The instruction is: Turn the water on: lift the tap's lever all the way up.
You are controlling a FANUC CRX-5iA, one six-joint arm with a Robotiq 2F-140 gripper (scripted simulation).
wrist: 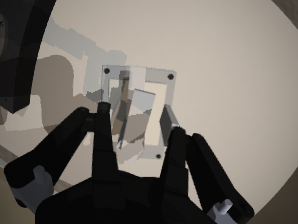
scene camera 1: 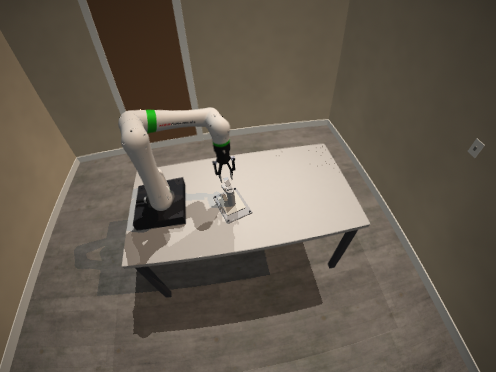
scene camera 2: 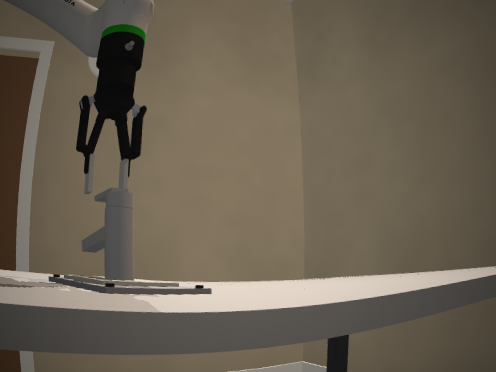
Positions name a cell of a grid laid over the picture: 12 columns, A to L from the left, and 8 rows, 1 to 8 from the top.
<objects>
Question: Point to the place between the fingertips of my gripper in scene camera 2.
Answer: At C5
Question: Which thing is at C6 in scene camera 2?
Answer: A grey tap.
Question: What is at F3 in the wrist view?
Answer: A grey tap.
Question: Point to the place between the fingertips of my gripper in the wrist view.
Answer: F4
</objects>
